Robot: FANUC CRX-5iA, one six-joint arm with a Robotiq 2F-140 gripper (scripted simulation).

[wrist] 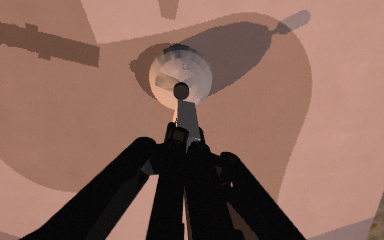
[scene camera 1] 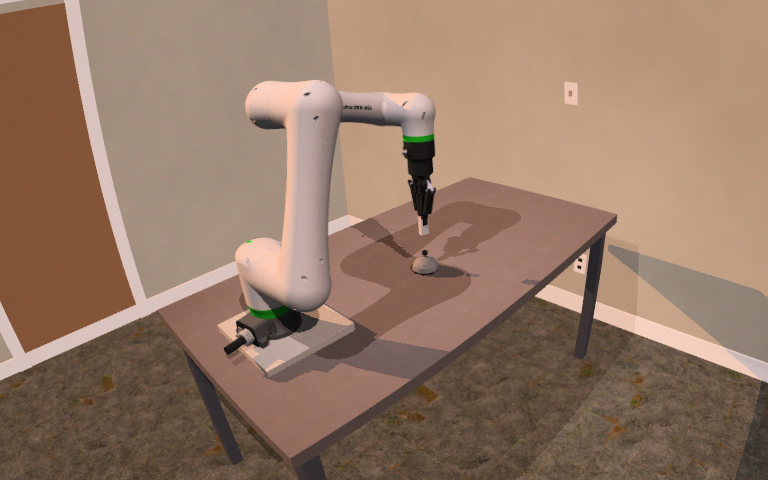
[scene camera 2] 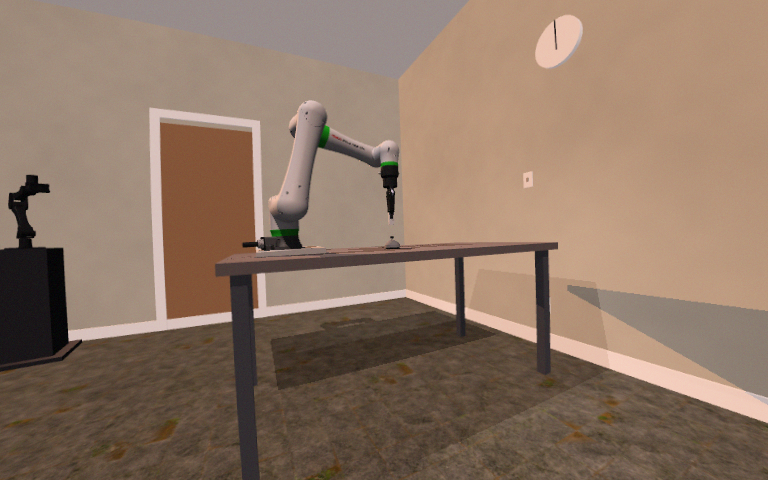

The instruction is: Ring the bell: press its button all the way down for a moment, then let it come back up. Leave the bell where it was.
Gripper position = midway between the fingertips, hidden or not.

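Note:
Scene camera 1 lets me see my gripper (scene camera 1: 424, 233). In the wrist view I find the gripper (wrist: 182, 114) as well, and there I also see a grey dome bell (wrist: 176, 64).

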